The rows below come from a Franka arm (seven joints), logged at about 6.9 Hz.
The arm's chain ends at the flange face. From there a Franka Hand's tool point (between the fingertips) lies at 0.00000 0.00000 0.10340 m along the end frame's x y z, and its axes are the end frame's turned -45 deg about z.
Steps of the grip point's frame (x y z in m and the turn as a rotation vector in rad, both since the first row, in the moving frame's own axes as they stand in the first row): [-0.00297 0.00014 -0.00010 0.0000 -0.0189 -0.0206]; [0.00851 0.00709 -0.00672 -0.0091 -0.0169 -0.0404]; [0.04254 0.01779 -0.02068 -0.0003 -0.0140 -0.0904]
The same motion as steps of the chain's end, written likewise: [-0.00063 0.00080 -0.00008 -0.0134 -0.0134 -0.0206]; [0.01156 -0.00292 -0.00670 -0.0184 -0.0055 -0.0404]; [0.04361 -0.01859 -0.02067 -0.0101 -0.0097 -0.0904]
